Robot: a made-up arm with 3 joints. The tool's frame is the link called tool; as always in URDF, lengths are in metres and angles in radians. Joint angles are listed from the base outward. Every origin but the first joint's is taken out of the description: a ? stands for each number. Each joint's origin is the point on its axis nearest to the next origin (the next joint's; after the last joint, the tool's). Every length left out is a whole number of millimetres.
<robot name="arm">
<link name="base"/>
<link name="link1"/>
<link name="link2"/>
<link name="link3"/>
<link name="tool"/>
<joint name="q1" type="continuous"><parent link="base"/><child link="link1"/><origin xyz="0.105 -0.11 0.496" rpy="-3.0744 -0.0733 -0.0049"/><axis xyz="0 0 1"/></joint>
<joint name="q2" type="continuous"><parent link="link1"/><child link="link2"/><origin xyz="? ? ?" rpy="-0.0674 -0.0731 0.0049"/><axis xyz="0 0 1"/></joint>
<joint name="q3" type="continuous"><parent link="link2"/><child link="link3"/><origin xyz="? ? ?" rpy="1.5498 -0.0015 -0.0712"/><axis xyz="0 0 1"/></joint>
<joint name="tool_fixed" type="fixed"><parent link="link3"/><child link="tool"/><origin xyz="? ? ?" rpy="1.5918 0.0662 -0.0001"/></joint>
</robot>
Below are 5 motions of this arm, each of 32 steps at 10 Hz.
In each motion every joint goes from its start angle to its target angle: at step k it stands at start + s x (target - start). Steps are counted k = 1, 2, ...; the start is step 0. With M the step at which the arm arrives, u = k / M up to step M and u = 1 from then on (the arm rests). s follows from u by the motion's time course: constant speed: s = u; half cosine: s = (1 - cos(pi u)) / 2; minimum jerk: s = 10 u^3 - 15 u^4 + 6 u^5.
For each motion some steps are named. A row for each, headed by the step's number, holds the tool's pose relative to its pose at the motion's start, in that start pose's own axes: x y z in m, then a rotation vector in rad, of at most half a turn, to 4 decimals.
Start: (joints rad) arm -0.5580 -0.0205 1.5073
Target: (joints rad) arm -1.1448 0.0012 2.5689
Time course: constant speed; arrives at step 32
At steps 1, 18, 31, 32:
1: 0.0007 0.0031 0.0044 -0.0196 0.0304 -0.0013
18: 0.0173 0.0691 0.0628 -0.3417 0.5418 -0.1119
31: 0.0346 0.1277 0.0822 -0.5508 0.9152 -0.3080
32: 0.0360 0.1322 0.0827 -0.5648 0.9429 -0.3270

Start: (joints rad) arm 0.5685 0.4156 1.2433
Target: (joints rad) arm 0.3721 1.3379 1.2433
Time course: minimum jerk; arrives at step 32
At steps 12, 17, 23, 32:
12: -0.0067 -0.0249 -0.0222 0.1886 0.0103 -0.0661
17: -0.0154 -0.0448 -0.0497 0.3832 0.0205 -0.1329
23: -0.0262 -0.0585 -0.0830 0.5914 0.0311 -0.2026
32: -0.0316 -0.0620 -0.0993 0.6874 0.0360 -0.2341

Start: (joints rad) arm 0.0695 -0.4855 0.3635
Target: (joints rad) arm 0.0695 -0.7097 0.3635
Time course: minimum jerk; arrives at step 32
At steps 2, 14, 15, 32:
2: 0.0001 0.0000 0.0000 -0.0002 0.0000 0.0005
14: 0.0084 0.0086 0.0034 -0.0305 -0.0021 0.0805
15: 0.0096 0.0100 0.0039 -0.0351 -0.0025 0.0925
32: 0.0204 0.0239 0.0084 -0.0795 -0.0056 0.2096

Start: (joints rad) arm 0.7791 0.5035 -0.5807
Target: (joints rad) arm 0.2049 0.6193 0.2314
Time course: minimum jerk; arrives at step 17
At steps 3, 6, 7, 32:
3: 0.0038 0.0021 0.0003 0.0072 0.0320 0.0157
6: 0.0220 0.0131 0.0019 0.0341 0.1842 0.0952
7: 0.0310 0.0193 0.0025 0.0426 0.2591 0.1368
32: 0.0880 0.0740 0.0050 0.0125 0.7467 0.4457

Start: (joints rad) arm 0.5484 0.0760 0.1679
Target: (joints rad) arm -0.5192 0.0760 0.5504
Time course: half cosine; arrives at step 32
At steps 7, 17, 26, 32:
7: 0.0181 0.0138 0.0074 -0.0336 0.0329 0.1158
17: 0.0681 0.0873 0.0319 -0.2086 0.1502 0.5464
26: 0.0791 0.1653 0.0454 -0.4105 0.2277 0.8876
32: 0.0770 0.1839 0.0472 -0.4636 0.2414 0.9626

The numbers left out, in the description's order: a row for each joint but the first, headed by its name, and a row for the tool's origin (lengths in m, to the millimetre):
q2: 0.01 0.043 0
q3: 0.132 0.108 0
tool: -0.052 -0.034 0

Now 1 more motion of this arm.
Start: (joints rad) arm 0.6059 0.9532 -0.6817
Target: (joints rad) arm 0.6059 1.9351 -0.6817
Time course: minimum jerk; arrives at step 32
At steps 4, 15, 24, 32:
4: -0.0014 -0.0010 0.0012 -0.0099 -0.0006 -0.0122
15: -0.0419 -0.0173 0.0347 -0.2727 -0.0160 -0.3367
24: -0.0873 -0.0097 0.0712 -0.5536 -0.0325 -0.6836
32: -0.0971 -0.0044 0.0788 -0.6175 -0.0363 -0.7626

